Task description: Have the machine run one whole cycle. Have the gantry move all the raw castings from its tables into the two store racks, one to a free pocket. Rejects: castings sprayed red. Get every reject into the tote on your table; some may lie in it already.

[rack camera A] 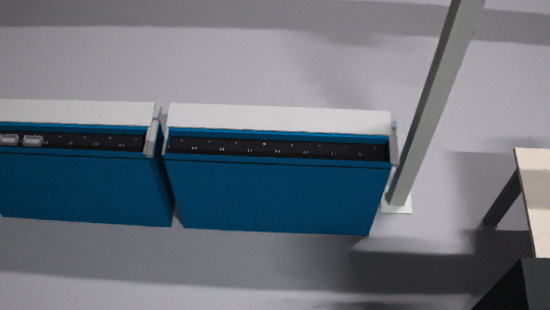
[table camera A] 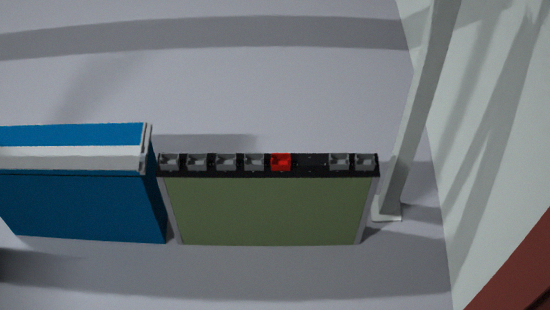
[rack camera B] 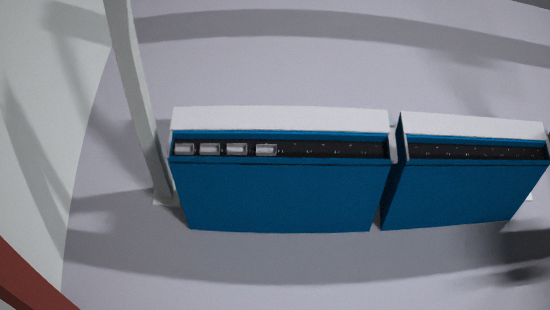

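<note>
In the rack camera B view, one blue store rack (rack camera B: 280, 197) holds several grey castings, such as the leftmost casting (rack camera B: 184, 148) and the rightmost casting (rack camera B: 266, 149), in the left part of its dark pocket row. In the rack camera A view, two grey castings (rack camera A: 8, 140) (rack camera A: 33, 141) show in this rack (rack camera A: 85, 187). The other store rack (rack camera A: 275, 197) (rack camera B: 460, 195) shows no castings in its pockets. In the table camera A view, several grey castings, such as one at the left end (table camera A: 169, 162), and one red casting (table camera A: 280, 162) sit on a gantry table (table camera A: 270, 210). Neither gripper nor the tote shows.
A grey post (rack camera A: 432, 105) (rack camera B: 137, 100) (table camera A: 417, 110) stands near the end of each row. A blue cabinet (table camera A: 80, 205) with a pale strip stands left of the gantry table. A beige-topped table (rack camera A: 542, 190) shows at the right in the rack camera A view.
</note>
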